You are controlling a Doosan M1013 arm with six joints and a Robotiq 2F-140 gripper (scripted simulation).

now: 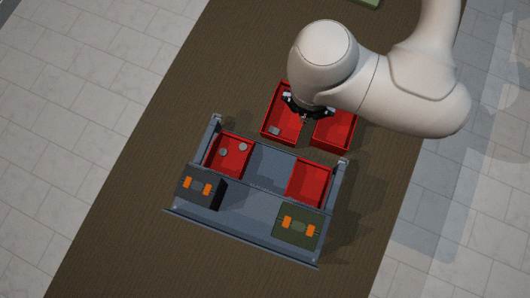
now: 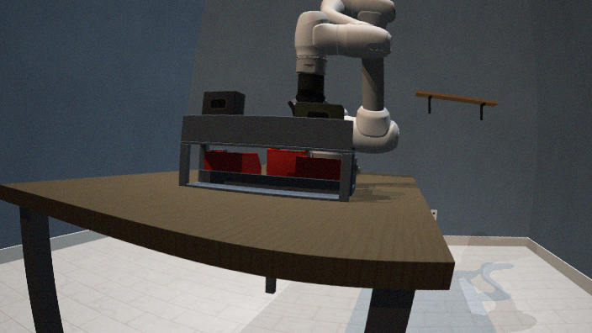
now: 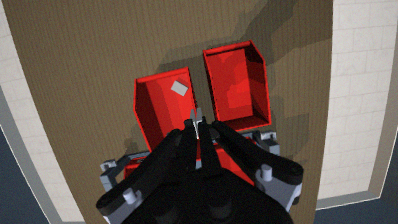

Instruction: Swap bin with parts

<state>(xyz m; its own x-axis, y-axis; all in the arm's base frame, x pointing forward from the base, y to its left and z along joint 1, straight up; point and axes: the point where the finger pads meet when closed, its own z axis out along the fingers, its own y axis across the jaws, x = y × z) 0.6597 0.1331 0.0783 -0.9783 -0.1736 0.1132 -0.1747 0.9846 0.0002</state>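
Now: the shelf board 220 mm ahead of my hand, 10 mm to the right of it and 100 mm below it. Also, from my hand: black case 300 mm ahead, 110 mm to the right, 60 mm above; green case 260 mm ahead, 120 mm to the left, 50 mm above.
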